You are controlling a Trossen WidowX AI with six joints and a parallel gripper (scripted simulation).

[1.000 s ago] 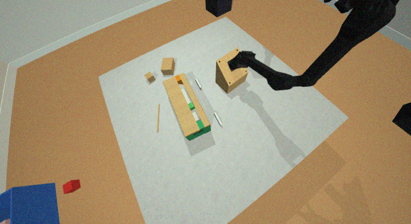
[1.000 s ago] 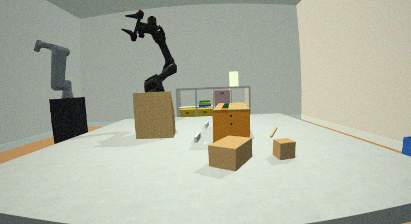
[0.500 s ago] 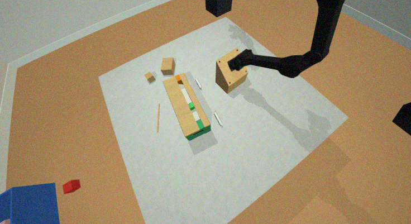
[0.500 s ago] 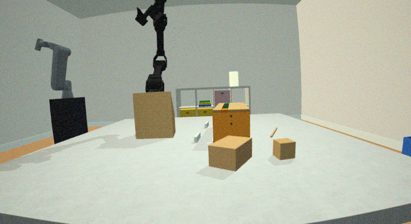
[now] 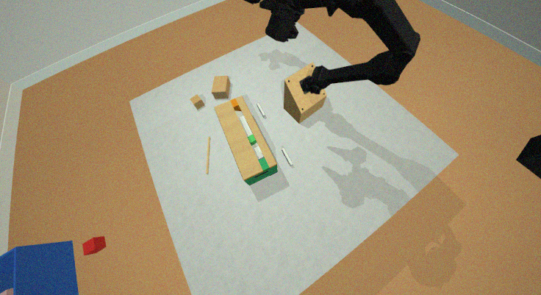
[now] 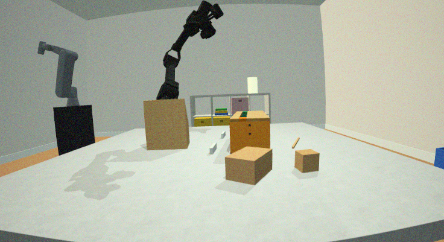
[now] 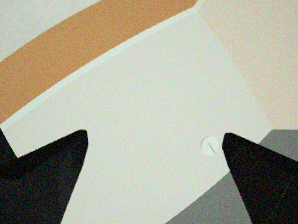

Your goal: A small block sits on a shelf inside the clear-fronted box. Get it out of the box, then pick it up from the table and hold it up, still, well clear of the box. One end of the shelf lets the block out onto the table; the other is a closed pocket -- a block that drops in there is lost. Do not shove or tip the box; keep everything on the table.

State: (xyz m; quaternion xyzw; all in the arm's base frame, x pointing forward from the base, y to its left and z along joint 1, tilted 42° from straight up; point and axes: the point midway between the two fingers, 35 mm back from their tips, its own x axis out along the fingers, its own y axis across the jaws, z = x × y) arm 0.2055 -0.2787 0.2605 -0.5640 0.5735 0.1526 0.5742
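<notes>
My gripper tip is now 14 cm short of the green block, 11 cm to the right of it and 45 cm above it. The rest, counted from my gripper tip: thin stick (35 cm ahead, 53 cm below).
</notes>
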